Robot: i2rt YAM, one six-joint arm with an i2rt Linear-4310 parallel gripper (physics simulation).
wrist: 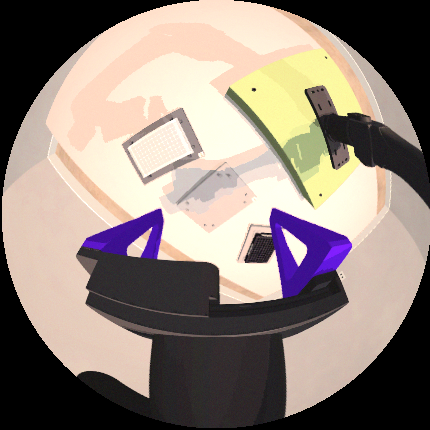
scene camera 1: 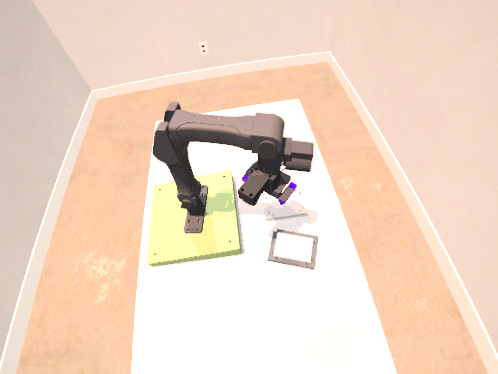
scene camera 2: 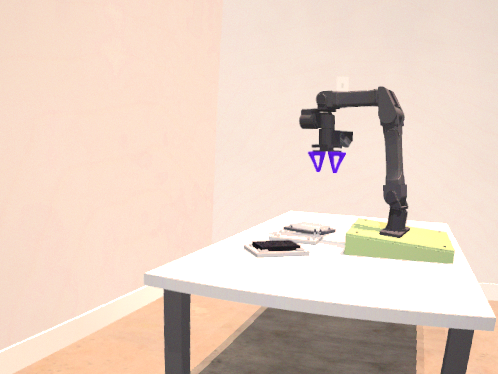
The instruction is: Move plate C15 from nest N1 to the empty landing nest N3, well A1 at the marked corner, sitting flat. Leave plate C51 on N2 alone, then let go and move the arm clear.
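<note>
A white well plate (scene camera 1: 294,247) (scene camera 2: 310,227) (wrist: 160,148) lies in a dark grey nest (scene camera 1: 315,255) (wrist: 196,140). A black well plate (scene camera 2: 275,245) (wrist: 260,248) sits in a light nest (scene camera 2: 282,253) (wrist: 244,248); the arm hides it in scene camera 1. Between them is an empty light nest (scene camera 2: 301,239) (wrist: 210,221), partly in the arm's shadow. I cannot read plate or nest labels, so I cannot tell which plate is C15. My gripper (scene camera 1: 267,187) (scene camera 2: 326,171) (wrist: 216,213) is open and empty, pointing down high above the table, apart from both plates.
The arm stands on a yellow-green base block (scene camera 1: 220,235) (scene camera 2: 400,247) (wrist: 270,85) beside the nests. All stand on a white table (scene camera 1: 240,310) (scene camera 2: 225,272). A wall socket (scene camera 1: 203,48) shows on the back wall.
</note>
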